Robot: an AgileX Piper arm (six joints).
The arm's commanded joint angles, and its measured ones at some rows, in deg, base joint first. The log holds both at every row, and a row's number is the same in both.
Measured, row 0:
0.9 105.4 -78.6 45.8 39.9 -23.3
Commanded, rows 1 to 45:
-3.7 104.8 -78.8 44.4 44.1 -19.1
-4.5 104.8 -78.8 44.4 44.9 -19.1
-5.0 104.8 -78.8 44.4 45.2 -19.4
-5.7 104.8 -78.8 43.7 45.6 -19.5
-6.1 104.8 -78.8 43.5 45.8 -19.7
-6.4 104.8 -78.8 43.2 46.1 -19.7
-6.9 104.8 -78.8 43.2 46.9 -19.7
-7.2 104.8 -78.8 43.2 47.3 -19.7
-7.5 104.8 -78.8 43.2 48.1 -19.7
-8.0 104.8 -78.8 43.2 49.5 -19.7
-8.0 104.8 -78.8 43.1 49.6 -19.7
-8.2 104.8 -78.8 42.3 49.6 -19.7
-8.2 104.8 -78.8 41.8 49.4 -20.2
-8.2 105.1 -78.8 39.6 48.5 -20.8
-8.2 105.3 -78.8 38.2 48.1 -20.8
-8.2 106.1 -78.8 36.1 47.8 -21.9
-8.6 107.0 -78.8 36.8 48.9 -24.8
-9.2 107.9 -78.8 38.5 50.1 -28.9
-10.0 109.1 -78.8 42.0 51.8 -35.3
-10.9 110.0 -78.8 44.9 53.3 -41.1
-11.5 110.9 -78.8 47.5 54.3 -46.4
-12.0 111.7 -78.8 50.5 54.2 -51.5
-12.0 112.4 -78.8 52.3 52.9 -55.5
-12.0 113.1 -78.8 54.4 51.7 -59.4
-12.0 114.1 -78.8 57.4 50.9 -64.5
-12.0 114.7 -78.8 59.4 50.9 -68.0
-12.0 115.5 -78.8 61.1 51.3 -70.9
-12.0 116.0 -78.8 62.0 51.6 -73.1
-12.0 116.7 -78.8 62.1 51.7 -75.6
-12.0 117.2 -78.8 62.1 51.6 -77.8
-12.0 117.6 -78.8 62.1 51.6 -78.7
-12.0 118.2 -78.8 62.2 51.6 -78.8
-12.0 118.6 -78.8 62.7 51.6 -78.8
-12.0 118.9 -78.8 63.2 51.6 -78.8
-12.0 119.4 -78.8 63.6 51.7 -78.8
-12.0 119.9 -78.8 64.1 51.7 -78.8
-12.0 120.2 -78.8 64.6 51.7 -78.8
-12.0 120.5 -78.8 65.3 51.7 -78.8
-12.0 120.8 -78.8 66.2 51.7 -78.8
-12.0 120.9 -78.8 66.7 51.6 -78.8
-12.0 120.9 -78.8 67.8 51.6 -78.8
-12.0 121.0 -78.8 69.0 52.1 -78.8
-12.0 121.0 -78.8 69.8 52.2 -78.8
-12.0 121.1 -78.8 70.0 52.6 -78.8
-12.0 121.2 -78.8 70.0 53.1 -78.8
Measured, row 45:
-11.7 121.0 -78.7 67.5 51.6 -78.0
